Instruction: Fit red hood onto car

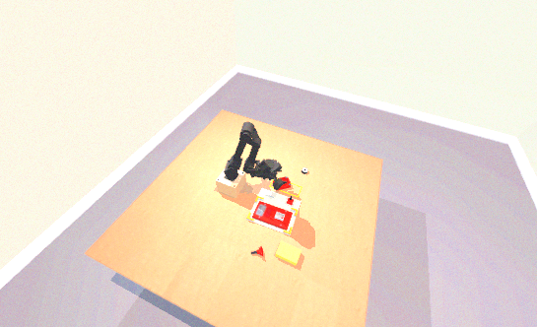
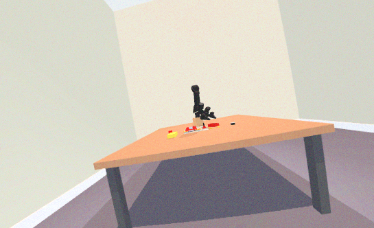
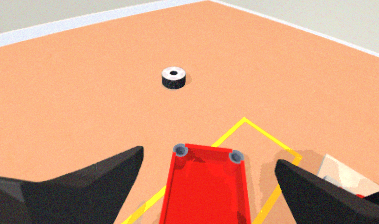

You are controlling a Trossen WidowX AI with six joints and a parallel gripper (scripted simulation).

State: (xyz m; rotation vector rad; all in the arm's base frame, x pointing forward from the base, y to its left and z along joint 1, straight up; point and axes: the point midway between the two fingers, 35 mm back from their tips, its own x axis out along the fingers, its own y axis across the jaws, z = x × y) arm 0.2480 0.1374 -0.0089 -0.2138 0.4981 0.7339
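The red hood is 1 cm to the right of my gripper tip and 6 cm below it. Round my gripper tip: black-and-white wheel 9 cm ahead, 16 cm to the left, 6 cm below; yellow block 19 cm ahead, 39 cm to the right, 6 cm below; white jig board 4 cm ahead, 21 cm to the right, 6 cm below.
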